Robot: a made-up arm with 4 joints. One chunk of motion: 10 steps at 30 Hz.
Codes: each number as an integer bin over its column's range. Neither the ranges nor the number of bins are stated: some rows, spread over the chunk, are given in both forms.
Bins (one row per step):
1: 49 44 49 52
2: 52 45 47 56
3: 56 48 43 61
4: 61 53 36 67
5: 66 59 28 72
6: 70 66 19 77
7: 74 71 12 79
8: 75 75 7 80
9: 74 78 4 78
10: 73 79 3 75
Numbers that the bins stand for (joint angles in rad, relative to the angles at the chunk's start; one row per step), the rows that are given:
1: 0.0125 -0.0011 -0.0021 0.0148
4: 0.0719 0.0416 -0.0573 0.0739
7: 0.1363 0.1271 -0.1591 0.1212
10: 0.1313 0.1651 -0.1973 0.1055
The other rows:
2: 0.0274 0.0036 -0.0106 0.0306
3: 0.0472 0.0179 -0.0276 0.0503
5: 0.0967 0.0701 -0.0912 0.0936
6: 0.1165 0.1033 -0.1294 0.1133
8: 0.1412 0.1461 -0.1803 0.1252
9: 0.1363 0.1603 -0.1930 0.1173

